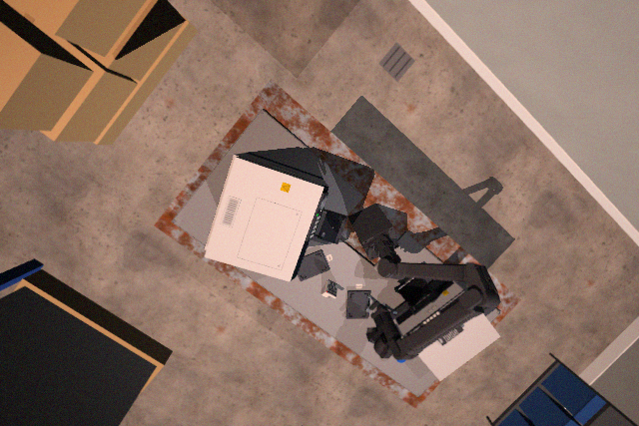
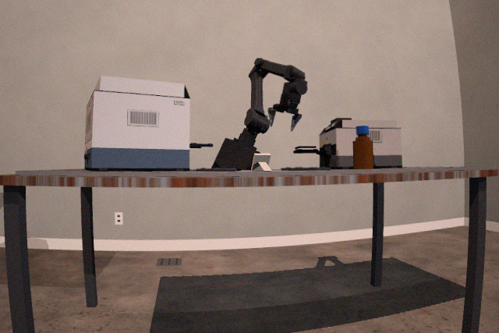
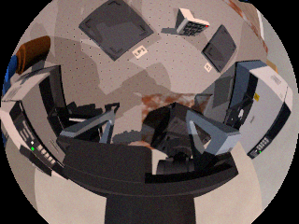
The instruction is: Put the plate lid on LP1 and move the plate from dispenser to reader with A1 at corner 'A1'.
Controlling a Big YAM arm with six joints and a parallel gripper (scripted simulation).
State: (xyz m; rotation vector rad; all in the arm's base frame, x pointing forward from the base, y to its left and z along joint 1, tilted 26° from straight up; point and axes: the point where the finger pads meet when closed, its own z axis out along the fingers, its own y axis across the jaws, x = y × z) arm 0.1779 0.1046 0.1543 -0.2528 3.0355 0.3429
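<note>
My gripper is now 160 mm past the plate lid, 140 mm to the right of it and 80 mm above it. Also, from my hand: brown capped bottle 330 mm to the left, 100 mm ahead, 80 mm below; then white well plate 160 mm behind, 140 mm to the left, 90 mm below.
</note>
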